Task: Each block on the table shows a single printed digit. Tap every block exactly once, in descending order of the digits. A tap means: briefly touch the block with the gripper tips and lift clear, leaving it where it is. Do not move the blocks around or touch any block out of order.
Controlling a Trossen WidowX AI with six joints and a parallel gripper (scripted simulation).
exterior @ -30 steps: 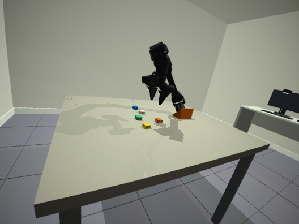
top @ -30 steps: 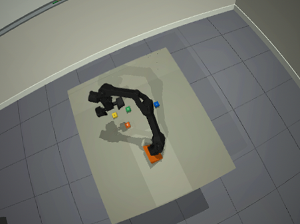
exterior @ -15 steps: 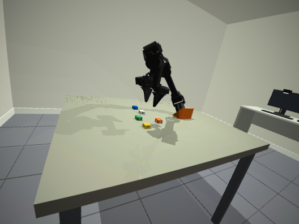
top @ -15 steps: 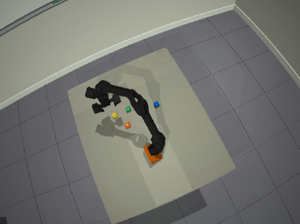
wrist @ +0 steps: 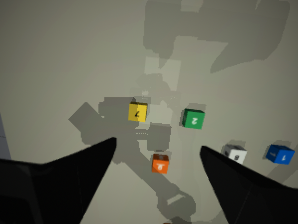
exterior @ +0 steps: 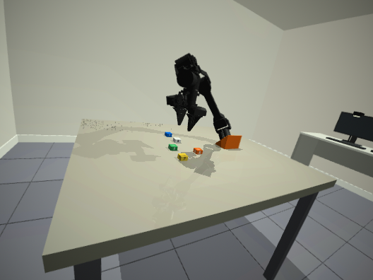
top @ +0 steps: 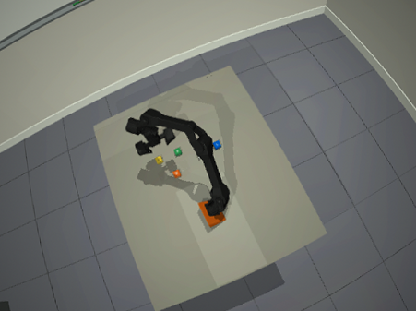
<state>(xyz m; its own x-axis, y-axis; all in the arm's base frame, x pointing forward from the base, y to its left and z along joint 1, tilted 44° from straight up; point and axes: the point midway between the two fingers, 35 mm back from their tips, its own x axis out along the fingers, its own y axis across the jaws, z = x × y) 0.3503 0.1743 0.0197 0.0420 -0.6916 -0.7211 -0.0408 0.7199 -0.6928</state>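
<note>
My gripper tip is 110 mm past the orange block, 110 mm above it and 20 mm to the left of it. Also, from my gripper tip: green block: 110 mm below, 70 mm to the right; then white block: 170 mm to the right, 110 mm below, 70 mm behind; then yellow block: 110 mm below, 30 mm to the left.
</note>
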